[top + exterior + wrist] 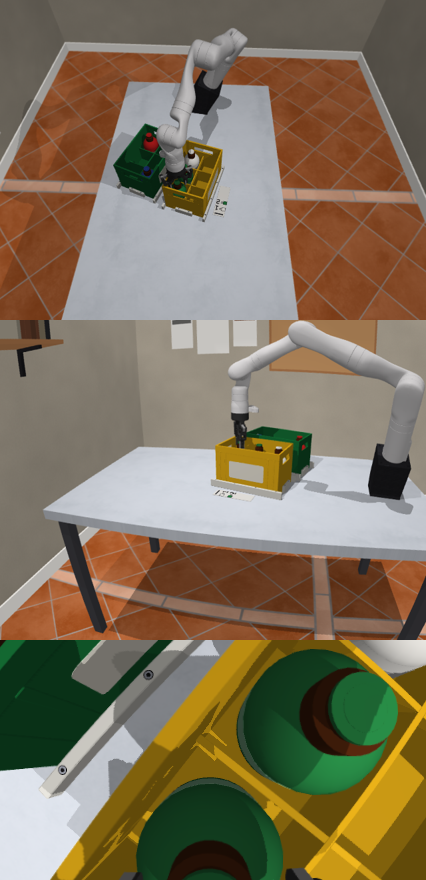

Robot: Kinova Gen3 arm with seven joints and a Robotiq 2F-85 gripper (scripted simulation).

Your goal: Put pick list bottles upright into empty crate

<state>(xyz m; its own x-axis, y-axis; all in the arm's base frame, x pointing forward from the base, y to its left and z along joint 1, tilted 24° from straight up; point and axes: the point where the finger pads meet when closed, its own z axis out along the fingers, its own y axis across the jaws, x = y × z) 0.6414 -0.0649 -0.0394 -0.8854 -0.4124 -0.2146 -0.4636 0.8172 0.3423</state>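
Now: the yellow crate 8 cm behind my hand, 7 cm below it and 6 cm to the left of it. Also, from my hand: green crate: 17 cm to the right, 15 cm behind, 7 cm below; then blue-label bottle: 15 cm to the right, 7 cm below, 6 cm behind; then white-label bottle: 17 cm behind, 7 cm below, 3 cm to the left.
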